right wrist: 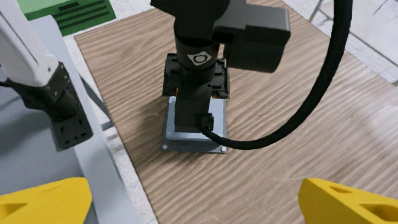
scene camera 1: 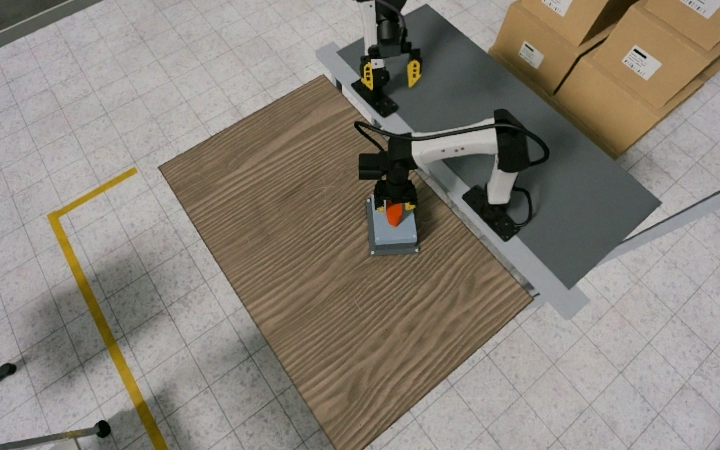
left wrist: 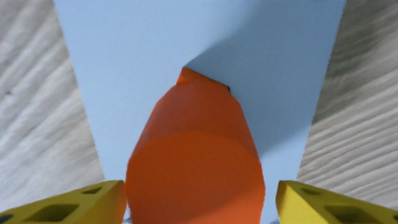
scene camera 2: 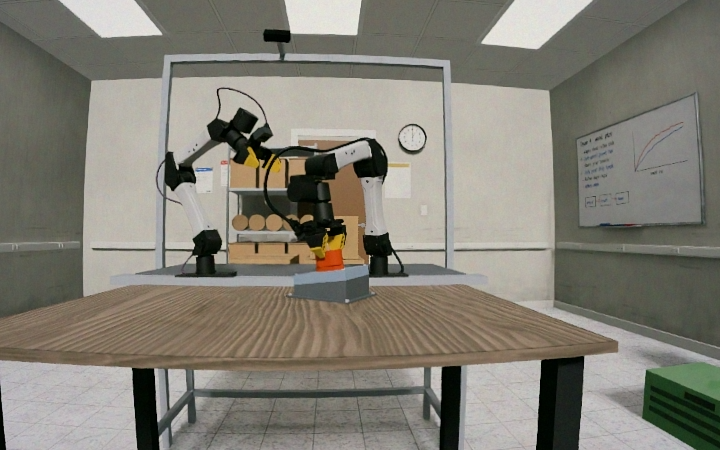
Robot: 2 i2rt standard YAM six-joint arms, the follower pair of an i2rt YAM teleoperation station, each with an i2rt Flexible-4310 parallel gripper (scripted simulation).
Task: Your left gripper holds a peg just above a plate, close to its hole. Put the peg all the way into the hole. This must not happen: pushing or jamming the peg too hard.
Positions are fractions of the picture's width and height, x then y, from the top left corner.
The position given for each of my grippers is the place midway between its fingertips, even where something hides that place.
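Note:
Plate (scene camera 1: 0.56, 0.52). Left gripper, mine (scene camera 2: 0.46, 0.57), with plate (scene camera 2: 0.49, 0.61). Orange peg (left wrist: 0.49, 0.68), plate (left wrist: 0.69, 0.29), my left gripper (left wrist: 0.50, 0.85). My right gripper (right wrist: 0.49, 0.84), my left gripper (right wrist: 0.49, 0.42).

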